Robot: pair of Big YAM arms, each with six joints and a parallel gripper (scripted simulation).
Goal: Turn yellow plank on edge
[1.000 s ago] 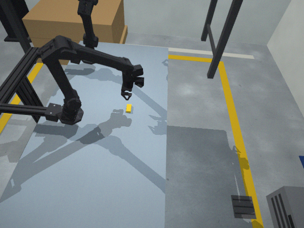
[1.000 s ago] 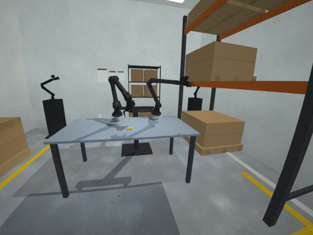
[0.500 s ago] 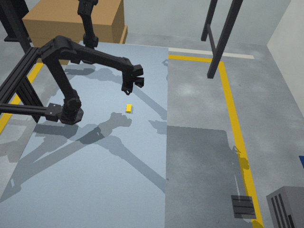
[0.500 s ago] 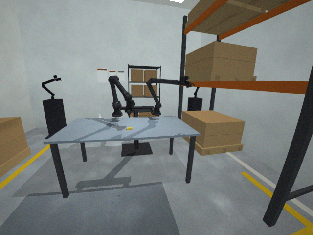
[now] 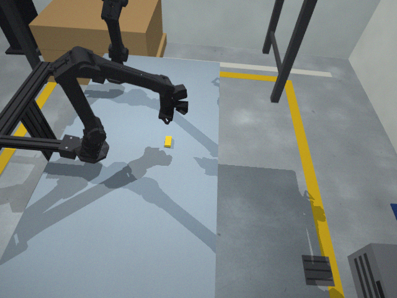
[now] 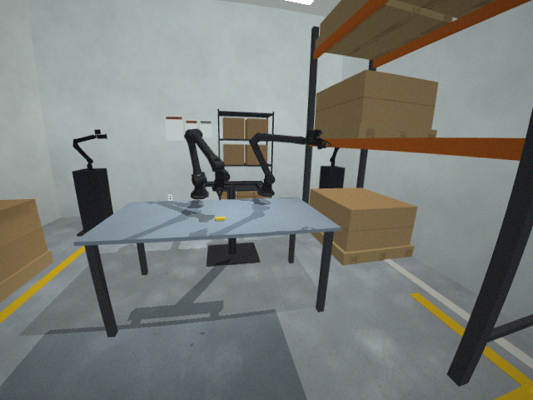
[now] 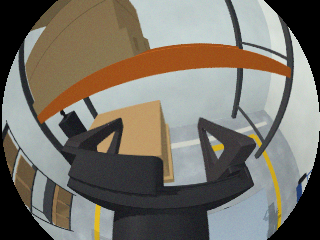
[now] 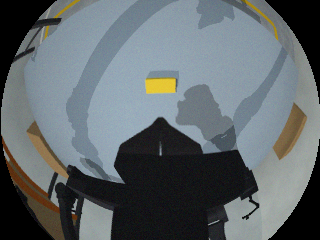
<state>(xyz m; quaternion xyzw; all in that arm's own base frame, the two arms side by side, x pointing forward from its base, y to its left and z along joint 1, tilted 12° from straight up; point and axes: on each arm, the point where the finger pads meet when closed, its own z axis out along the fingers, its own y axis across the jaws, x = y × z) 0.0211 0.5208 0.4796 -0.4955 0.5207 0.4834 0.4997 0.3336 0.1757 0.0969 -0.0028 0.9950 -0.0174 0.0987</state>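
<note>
Now: the yellow plank 15 cm below my right hand.
</note>
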